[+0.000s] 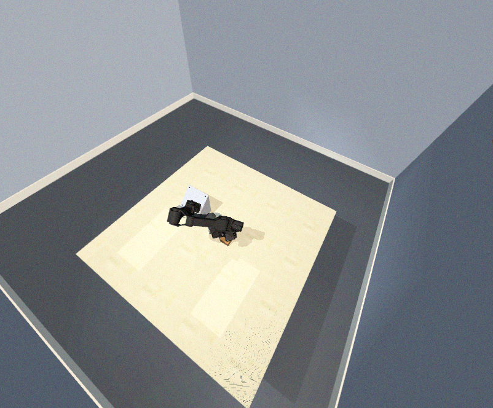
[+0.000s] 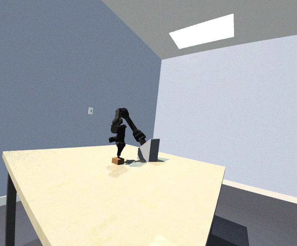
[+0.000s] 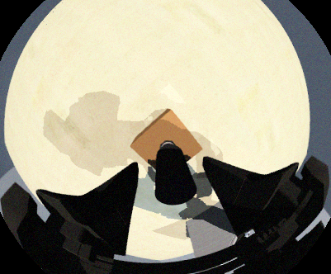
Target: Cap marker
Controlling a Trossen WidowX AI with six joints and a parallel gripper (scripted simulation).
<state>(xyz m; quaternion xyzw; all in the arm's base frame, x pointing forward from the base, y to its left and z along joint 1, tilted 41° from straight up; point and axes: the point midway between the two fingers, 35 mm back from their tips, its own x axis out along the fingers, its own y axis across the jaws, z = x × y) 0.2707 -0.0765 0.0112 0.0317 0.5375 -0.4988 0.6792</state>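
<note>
The dark marker cap is 10 mm above my gripper tip.
</note>
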